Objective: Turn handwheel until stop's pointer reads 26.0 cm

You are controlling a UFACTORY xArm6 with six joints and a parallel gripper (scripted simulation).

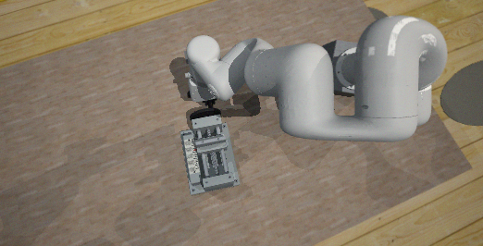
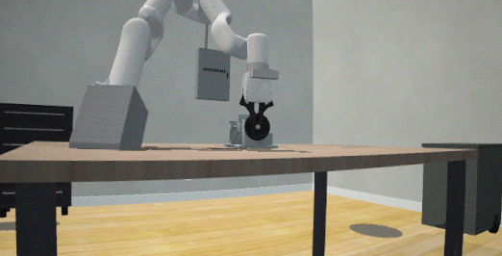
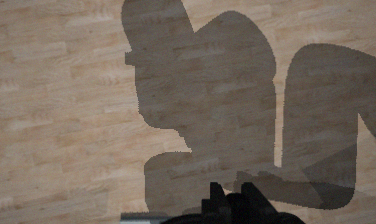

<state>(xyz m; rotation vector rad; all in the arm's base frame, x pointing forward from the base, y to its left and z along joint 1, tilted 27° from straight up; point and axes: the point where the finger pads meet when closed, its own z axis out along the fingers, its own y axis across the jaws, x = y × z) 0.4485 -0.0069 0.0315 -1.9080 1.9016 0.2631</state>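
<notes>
My gripper is now 20 mm to the right of the handwheel and 10 mm above it. Also, from my hand: stop carriage (140 mm to the left, 30 mm ahead, 10 mm below).
</notes>
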